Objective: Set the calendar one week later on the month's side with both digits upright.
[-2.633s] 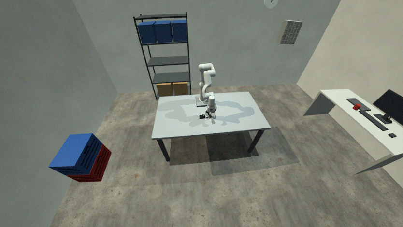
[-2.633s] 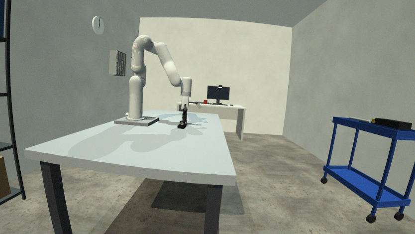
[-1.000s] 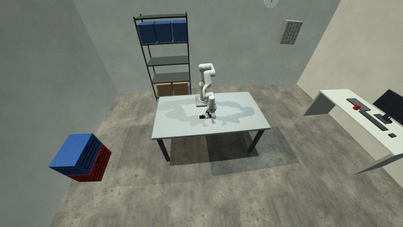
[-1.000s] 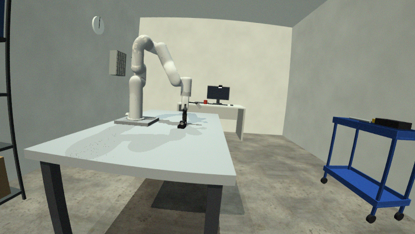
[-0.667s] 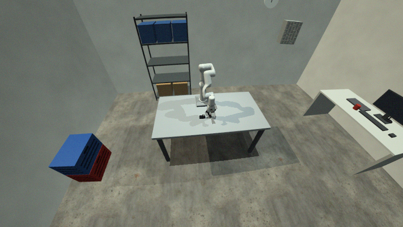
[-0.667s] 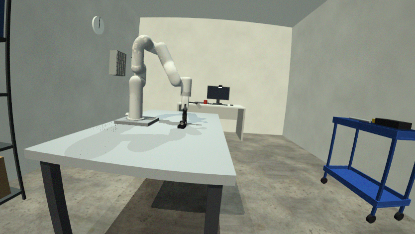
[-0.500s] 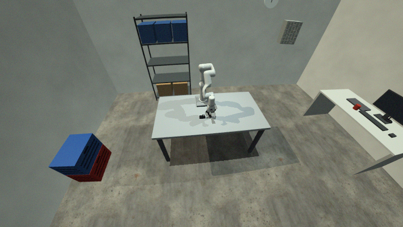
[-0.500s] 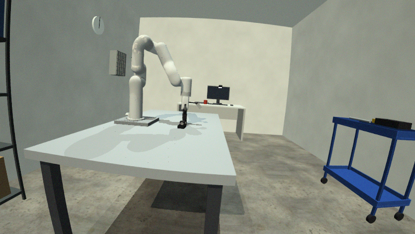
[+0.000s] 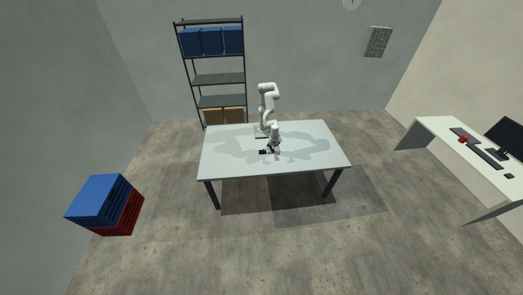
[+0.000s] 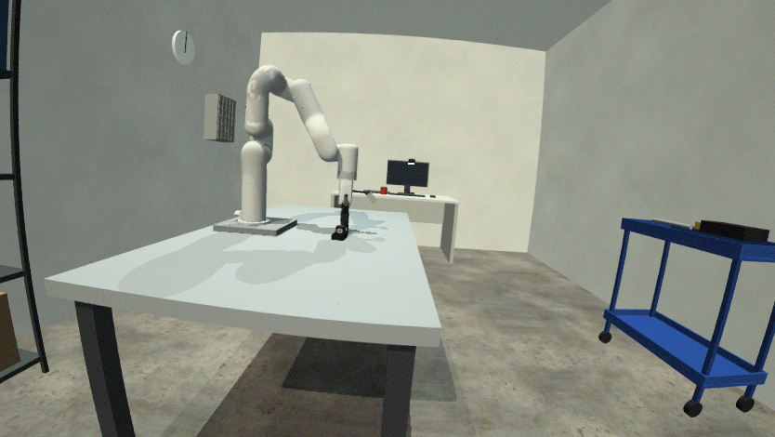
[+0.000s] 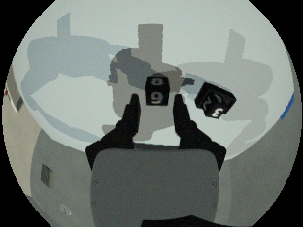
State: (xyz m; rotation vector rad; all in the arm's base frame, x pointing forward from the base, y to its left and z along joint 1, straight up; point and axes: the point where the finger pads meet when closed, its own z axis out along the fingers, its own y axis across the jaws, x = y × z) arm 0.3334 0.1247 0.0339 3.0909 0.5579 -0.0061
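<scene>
My hand is 4 cm above the cube.
</scene>
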